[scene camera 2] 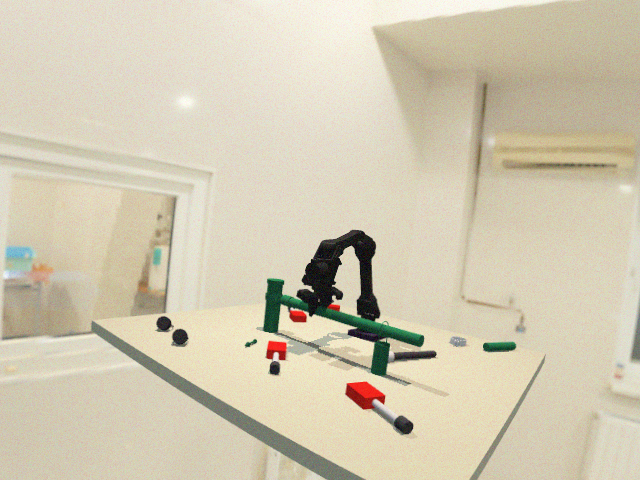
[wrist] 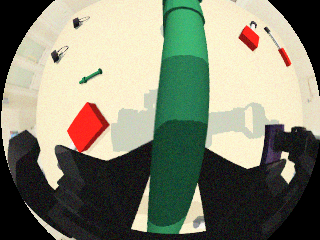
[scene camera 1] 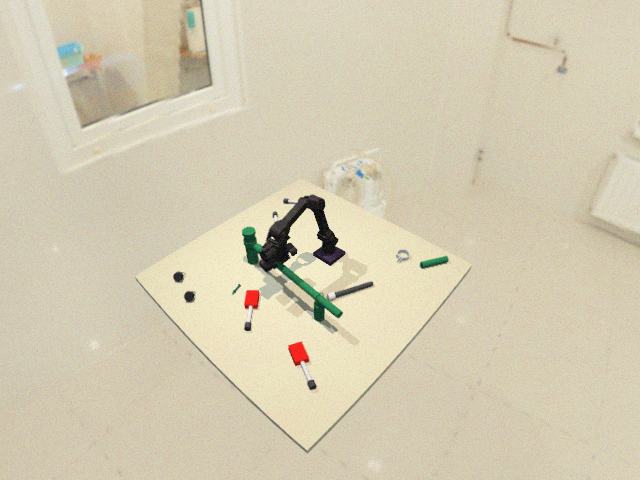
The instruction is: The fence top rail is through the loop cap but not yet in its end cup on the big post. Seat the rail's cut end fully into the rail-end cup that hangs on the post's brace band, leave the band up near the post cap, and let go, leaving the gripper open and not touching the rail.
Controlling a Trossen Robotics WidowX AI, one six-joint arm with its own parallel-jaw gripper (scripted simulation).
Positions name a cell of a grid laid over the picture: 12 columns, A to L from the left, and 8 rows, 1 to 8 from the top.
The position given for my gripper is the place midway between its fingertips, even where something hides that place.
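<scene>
Scene camera 2 shows my gripper (scene camera 2: F6) holding a green top rail (scene camera 2: G6), and also a big green post (scene camera 2: F6). In the wrist view, the gripper (wrist: G5) and the rail (wrist: G4) are both visible.
</scene>
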